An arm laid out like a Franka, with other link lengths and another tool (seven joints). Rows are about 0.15 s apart.
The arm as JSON. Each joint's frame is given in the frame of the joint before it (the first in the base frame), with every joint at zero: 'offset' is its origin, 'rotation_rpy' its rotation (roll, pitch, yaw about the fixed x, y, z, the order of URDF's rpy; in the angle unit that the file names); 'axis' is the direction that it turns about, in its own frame. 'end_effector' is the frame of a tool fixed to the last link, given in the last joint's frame.
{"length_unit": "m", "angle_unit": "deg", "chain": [
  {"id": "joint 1", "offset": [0.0, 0.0, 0.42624], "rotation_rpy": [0.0, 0.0, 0.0], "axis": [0.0, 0.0, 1.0]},
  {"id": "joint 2", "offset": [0.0, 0.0, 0.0], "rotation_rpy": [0.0, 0.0, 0.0], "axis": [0.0, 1.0, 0.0]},
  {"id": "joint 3", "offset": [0.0, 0.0, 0.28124], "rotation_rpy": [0.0, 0.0, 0.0], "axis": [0.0, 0.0, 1.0]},
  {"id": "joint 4", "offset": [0.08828, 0.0, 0.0], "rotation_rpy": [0.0, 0.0, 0.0], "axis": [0.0, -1.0, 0.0]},
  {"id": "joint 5", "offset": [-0.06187, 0.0, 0.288], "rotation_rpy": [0.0, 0.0, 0.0], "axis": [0.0, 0.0, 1.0]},
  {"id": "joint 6", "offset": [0.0, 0.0, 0.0], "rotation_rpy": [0.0, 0.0, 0.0], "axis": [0.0, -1.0, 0.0]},
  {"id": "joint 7", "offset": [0.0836, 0.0, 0.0], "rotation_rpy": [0.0, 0.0, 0.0], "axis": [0.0, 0.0, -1.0]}
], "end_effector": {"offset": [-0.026, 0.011, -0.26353], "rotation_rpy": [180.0, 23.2, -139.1]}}
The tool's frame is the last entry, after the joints.
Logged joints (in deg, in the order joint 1, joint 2, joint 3, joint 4, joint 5, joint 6, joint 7), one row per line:
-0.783, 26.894, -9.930, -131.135, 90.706, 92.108, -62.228
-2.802, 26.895, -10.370, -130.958, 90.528, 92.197, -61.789
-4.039, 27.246, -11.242, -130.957, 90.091, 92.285, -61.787
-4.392, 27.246, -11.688, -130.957, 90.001, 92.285, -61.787
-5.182, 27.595, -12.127, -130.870, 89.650, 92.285, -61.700
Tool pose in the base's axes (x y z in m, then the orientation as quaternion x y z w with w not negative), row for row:
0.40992, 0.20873, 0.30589, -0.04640, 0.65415, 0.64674, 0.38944
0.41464, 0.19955, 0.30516, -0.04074, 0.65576, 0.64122, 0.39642
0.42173, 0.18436, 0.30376, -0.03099, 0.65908, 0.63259, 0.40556
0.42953, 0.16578, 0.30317, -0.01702, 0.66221, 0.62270, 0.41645
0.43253, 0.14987, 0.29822, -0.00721, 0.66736, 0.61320, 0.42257
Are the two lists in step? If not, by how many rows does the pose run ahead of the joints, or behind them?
The pose runs 2 rows behind the joints: the pose in row i belongs to the joints in row i - 2.
